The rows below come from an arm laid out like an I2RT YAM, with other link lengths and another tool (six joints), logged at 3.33 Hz.
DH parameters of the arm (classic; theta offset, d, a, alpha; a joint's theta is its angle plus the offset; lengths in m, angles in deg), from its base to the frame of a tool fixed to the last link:
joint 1: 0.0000 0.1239 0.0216 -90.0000
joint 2: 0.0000 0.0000 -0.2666 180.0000
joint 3: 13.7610 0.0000 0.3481 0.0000
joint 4: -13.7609 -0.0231 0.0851 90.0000
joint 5: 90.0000 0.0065 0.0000 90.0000
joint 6: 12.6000 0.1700 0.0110 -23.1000
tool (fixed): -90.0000 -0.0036 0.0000 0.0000
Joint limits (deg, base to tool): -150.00..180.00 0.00..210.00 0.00..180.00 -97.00..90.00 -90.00..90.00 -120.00..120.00
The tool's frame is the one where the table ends.
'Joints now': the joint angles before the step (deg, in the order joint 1, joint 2, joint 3, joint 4, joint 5, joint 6). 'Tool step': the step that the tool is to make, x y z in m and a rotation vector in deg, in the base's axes. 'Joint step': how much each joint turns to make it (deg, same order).
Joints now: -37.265 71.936 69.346 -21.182 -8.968 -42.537
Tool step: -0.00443 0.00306 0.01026 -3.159 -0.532 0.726
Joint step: -0.001 -1.798 -1.015 1.193 0.179 -2.330
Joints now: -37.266 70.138 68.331 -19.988 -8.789 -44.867
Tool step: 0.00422 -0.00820 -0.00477 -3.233 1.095 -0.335
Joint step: 0.000 1.114 -0.484 2.277 1.496 -2.918
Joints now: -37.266 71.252 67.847 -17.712 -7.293 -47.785
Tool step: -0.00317 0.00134 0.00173 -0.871 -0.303 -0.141
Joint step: 0.000 -1.015 -0.963 0.663 0.312 -0.430
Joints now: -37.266 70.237 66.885 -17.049 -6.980 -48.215
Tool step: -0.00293 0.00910 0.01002 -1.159 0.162 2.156
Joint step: 0.066 -1.352 0.398 -1.408 -1.608 -1.696
